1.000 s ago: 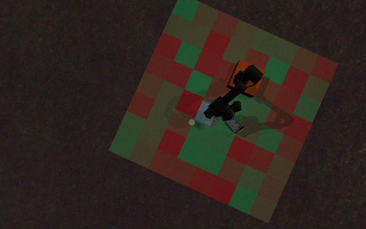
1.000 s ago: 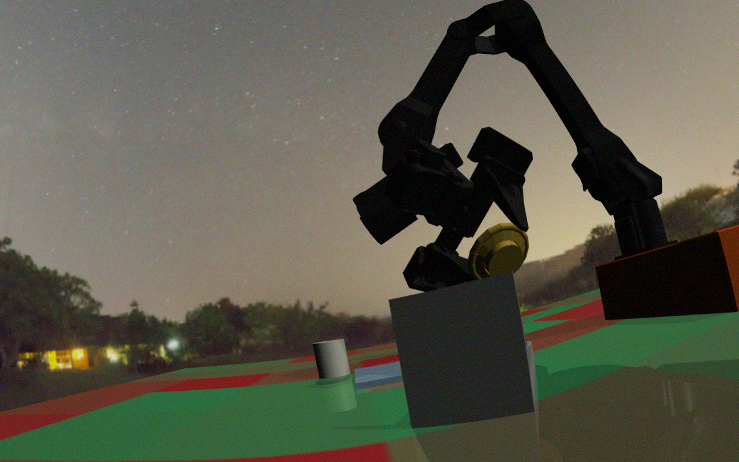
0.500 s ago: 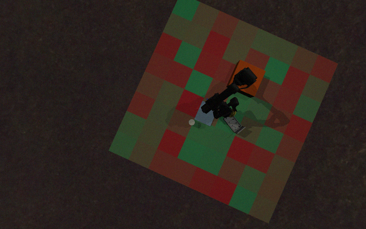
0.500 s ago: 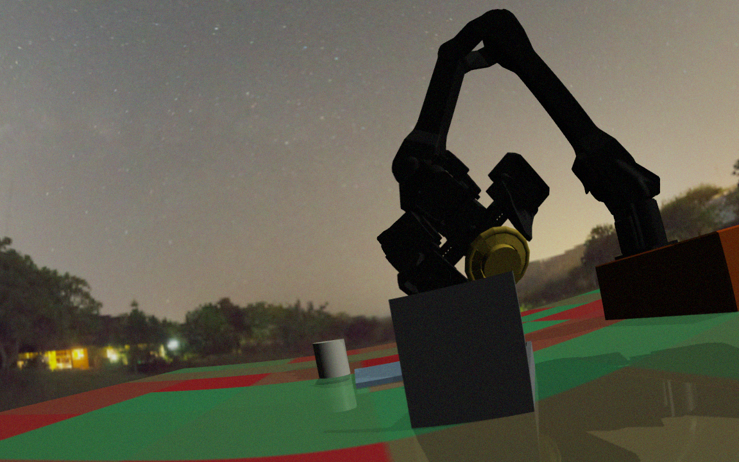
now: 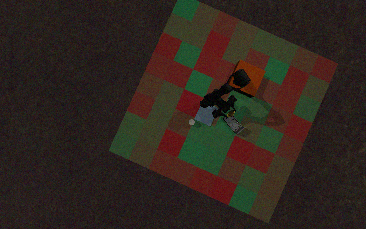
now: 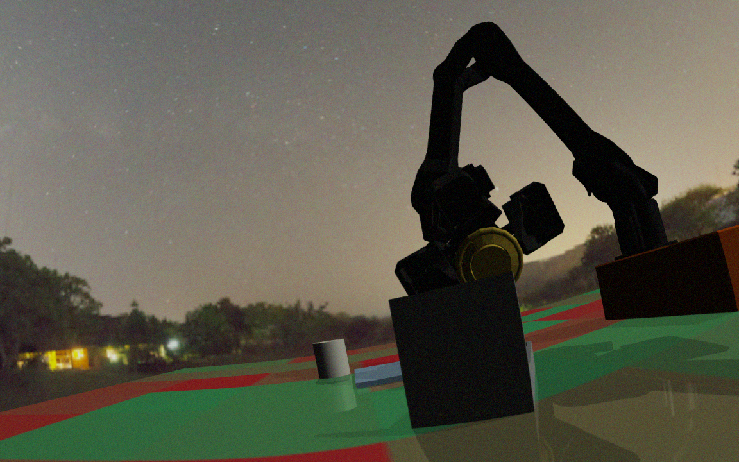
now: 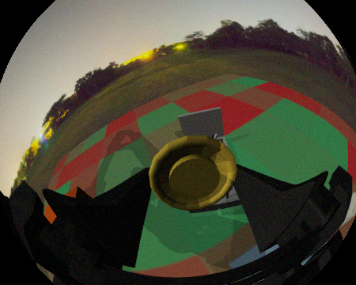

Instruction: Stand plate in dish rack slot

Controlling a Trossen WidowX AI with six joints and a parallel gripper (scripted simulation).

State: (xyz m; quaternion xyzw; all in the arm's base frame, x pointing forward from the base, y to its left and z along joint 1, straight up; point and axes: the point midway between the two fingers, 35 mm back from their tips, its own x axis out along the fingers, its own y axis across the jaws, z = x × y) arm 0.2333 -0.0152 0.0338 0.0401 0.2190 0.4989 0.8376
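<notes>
Now: gripper tip 70 mm above the dish rack, 50 mm short of it and 40 mm to the right of it. Round my gripper tip: light blue mat (160 mm to the right, 90 mm below, 30 mm ahead); plate (10 mm to the right); blue spoon (140 mm to the right, 90 mm below, 60 mm behind).
</notes>
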